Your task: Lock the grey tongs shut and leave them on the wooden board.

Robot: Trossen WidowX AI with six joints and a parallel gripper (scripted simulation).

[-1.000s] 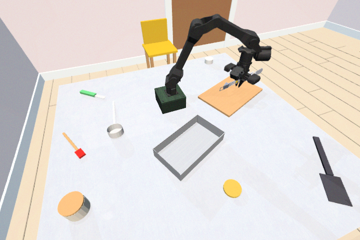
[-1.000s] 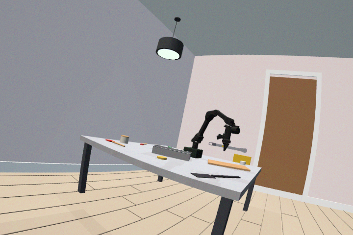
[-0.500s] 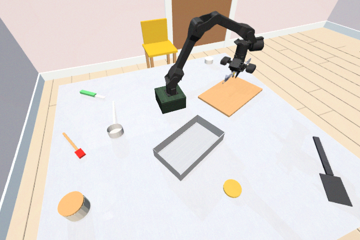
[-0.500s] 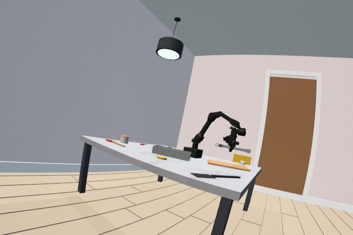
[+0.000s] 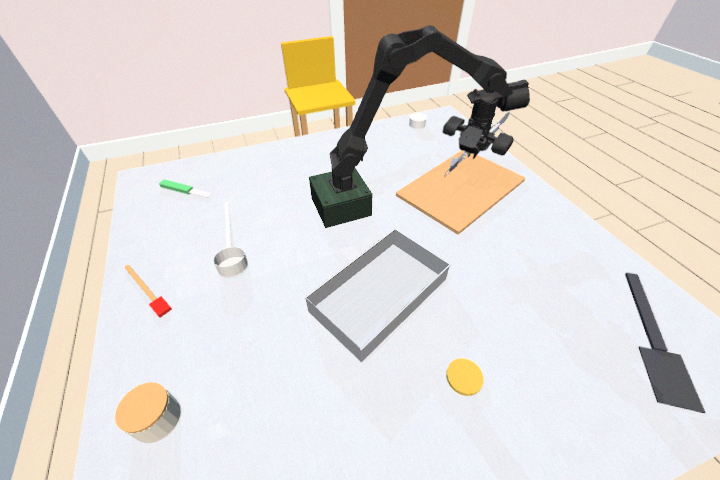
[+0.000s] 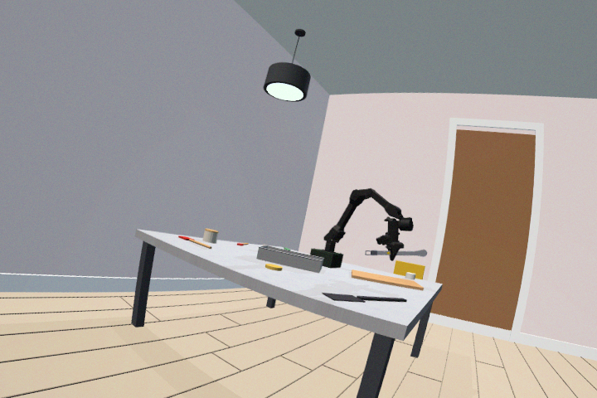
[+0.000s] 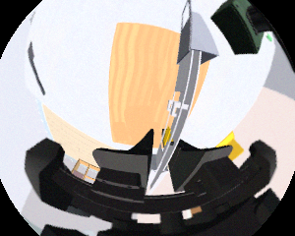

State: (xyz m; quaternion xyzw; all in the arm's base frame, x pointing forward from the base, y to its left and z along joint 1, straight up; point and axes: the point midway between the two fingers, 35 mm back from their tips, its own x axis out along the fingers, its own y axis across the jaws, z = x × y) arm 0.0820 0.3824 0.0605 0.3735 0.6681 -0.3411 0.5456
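My gripper tip is 10 mm to the left of the wooden board and 100 mm above it. From my gripper tip the other things lie so: roasting tin 260 mm ahead, 440 mm to the right, 80 mm below; white cup 410 mm behind, 70 mm to the left, 90 mm below; black spatula 610 mm ahead, 50 mm to the left, 110 mm below.
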